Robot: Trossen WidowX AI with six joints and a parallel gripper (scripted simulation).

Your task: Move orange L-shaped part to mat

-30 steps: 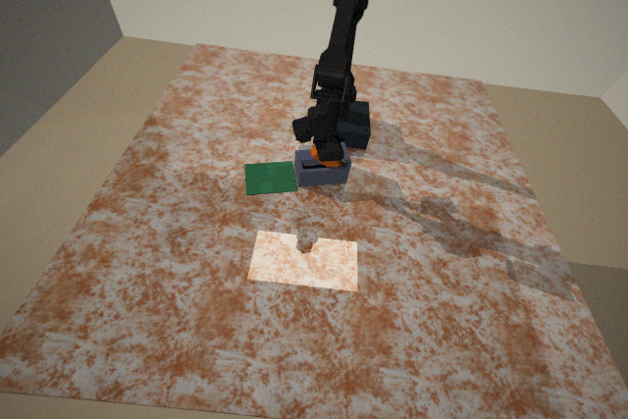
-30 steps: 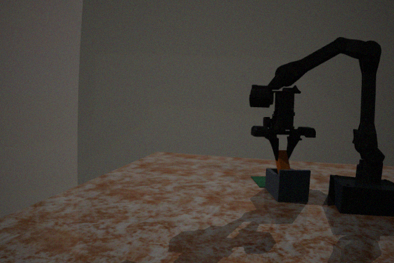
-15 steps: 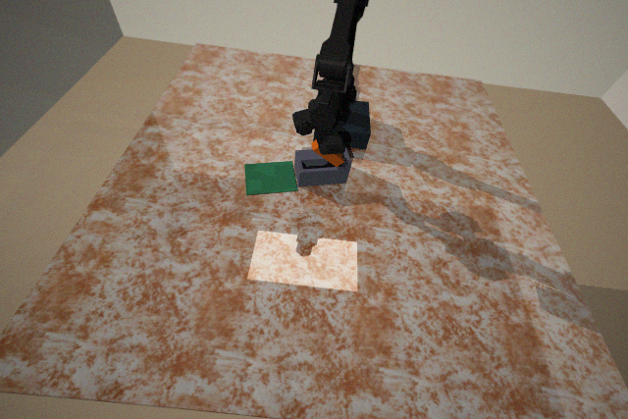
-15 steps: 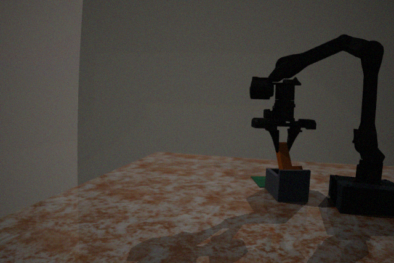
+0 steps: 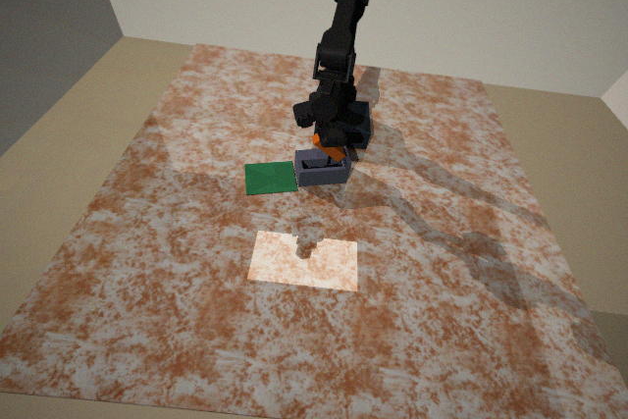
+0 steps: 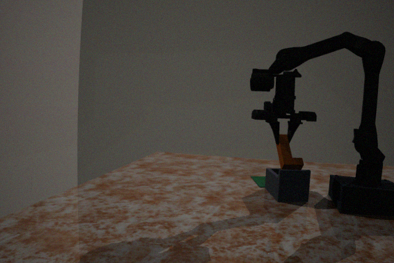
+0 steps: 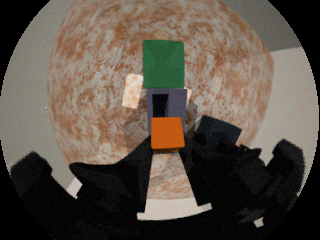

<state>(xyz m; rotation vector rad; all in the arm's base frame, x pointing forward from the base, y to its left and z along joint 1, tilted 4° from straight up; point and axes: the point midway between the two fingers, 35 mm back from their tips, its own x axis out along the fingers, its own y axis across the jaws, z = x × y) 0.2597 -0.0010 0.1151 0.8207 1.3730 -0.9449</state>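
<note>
Right now my gripper tip is 160 mm above the green mat, 140 mm to the left of it and 50 mm short of it. The rest, counted from my gripper tip: orange l-shaped part (30 mm below, 30 mm behind, 20 mm to the left).
</note>
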